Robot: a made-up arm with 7 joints. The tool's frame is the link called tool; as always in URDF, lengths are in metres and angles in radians. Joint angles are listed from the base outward. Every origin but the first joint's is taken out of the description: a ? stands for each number. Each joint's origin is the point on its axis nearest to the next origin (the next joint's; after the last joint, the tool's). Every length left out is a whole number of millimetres.
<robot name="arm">
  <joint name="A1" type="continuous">
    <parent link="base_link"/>
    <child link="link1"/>
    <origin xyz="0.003 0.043 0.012" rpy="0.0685 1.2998 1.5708"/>
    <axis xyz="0 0 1"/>
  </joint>
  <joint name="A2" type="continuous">
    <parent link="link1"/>
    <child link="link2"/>
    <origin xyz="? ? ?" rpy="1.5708 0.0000 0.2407"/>
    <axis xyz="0 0 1"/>
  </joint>
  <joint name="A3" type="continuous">
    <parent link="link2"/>
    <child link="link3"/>
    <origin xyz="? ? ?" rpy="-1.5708 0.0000 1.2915"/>
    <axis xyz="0 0 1"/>
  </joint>
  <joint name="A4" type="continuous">
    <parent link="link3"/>
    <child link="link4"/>
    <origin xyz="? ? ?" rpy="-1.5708 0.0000 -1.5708"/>
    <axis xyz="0 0 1"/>
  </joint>
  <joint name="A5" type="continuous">
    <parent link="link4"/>
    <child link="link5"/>
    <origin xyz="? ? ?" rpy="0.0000 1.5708 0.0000"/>
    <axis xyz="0 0 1"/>
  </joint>
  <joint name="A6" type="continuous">
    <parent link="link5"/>
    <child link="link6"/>
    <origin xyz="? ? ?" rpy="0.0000 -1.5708 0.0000"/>
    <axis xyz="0 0 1"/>
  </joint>
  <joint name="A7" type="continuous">
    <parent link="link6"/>
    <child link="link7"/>
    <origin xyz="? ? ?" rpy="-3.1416 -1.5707 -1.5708"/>
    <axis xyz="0 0 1"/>
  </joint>
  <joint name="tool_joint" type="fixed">
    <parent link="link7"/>
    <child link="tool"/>
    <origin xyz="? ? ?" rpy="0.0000 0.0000 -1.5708"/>
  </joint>
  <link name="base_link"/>
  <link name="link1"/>
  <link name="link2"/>
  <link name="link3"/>
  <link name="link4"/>
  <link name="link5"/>
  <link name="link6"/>
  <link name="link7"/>
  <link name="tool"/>
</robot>
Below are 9 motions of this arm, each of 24 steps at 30 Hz.
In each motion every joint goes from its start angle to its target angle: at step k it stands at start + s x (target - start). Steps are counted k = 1, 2, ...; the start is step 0. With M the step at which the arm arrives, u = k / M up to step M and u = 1 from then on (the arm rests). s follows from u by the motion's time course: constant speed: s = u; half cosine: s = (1 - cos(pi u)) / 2; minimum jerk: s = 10 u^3 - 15 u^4 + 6 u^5.
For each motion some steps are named. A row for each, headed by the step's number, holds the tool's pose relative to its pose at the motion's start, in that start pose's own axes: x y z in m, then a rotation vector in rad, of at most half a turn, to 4 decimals.
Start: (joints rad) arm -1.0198 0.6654 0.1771 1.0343 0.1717 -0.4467 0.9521
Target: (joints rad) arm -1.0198 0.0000 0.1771 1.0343 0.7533 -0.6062 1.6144
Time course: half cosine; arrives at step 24
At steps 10, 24:
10: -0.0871 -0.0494 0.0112 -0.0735 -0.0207 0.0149
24: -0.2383 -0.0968 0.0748 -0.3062 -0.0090 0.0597

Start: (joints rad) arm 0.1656 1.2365 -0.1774 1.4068 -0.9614 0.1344 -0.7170
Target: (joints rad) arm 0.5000 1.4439 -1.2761 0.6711 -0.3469 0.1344 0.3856
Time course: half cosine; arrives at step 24
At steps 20, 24:
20: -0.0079 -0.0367 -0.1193 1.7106 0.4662 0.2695
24: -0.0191 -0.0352 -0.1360 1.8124 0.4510 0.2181

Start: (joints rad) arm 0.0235 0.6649 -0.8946 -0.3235 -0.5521 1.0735 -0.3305
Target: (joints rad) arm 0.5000 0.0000 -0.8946 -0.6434 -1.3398 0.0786 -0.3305
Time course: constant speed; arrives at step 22
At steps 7, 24:
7: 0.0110 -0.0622 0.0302 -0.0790 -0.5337 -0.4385
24: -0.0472 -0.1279 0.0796 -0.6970 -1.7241 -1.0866

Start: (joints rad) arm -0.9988 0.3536 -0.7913 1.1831 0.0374 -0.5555 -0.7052
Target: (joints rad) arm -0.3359 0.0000 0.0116 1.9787 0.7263 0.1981 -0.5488
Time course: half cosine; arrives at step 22
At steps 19, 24:
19: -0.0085 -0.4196 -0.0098 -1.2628 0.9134 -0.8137
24: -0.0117 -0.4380 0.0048 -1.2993 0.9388 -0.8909

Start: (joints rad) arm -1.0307 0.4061 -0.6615 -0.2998 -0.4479 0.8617 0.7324
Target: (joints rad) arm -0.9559 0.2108 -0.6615 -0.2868 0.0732 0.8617 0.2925
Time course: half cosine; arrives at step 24
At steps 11, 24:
11: -0.0032 -0.0112 0.0028 0.0495 -0.0705 -0.0733
24: -0.0085 -0.0240 0.0083 0.1276 -0.1377 -0.1592

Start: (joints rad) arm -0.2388 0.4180 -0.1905 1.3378 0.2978 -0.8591 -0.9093
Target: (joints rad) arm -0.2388 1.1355 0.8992 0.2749 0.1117 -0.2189 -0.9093
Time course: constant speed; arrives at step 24
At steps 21, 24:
21: -0.3804 0.0730 0.1910 0.4306 0.0939 1.3183
24: -0.4212 0.0393 0.2404 0.5548 0.0948 1.4760

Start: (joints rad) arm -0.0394 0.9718 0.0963 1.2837 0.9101 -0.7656 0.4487
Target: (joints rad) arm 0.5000 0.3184 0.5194 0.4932 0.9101 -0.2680 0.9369
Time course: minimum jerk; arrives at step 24
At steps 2, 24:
2: 0.0001 -0.0010 0.0007 -0.0014 -0.0001 0.0030
24: -0.0779 -0.1168 0.0945 -0.1500 0.4680 0.6403

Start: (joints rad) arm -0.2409 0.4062 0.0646 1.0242 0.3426 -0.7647 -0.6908
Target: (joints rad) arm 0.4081 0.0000 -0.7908 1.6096 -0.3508 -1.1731 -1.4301
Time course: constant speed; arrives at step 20
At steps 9, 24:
9: -0.0219 -0.2063 -0.0334 -0.4431 -0.0955 -0.5993
24: -0.1212 -0.3970 0.0239 -0.8889 -0.2630 -1.1366

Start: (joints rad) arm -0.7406 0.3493 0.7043 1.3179 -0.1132 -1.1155 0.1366
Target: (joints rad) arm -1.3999 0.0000 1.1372 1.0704 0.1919 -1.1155 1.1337
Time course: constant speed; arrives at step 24
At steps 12, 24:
12: 0.0399 -0.1336 0.0519 -0.3859 -0.0751 0.5096
24: 0.0587 -0.2378 0.1400 -0.7517 0.0578 0.9838

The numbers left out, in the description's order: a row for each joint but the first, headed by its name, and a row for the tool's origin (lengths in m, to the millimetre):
A2: 0.016 0.004 0.000
A3: 0.188 -0.048 0.000
A4: 0.003 -0.019 0.000
A5: 0.209 0.016 0.000
A6: 0.000 0.000 0.000
A7: 0.028 0.000 0.000
tool: 0.000 0.000 0.000

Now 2 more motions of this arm.
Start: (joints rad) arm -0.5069 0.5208 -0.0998 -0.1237 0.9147 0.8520 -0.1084
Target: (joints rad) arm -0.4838 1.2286 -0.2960 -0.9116 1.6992 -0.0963 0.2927
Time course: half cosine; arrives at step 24
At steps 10, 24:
10: -0.0363 0.0601 0.0234 0.3384 -0.5821 0.5879
24: -0.1414 0.0893 0.0357 0.9823 -1.6479 1.2505

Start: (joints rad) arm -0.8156 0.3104 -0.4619 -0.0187 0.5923 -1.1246 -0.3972
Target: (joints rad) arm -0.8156 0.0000 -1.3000 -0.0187 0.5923 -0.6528 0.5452
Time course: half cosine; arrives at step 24
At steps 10, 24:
10: 0.0800 -0.0368 0.0296 -0.2218 -0.1054 0.3224
24: 0.1881 -0.0744 0.1302 -0.5811 -0.1704 0.7414

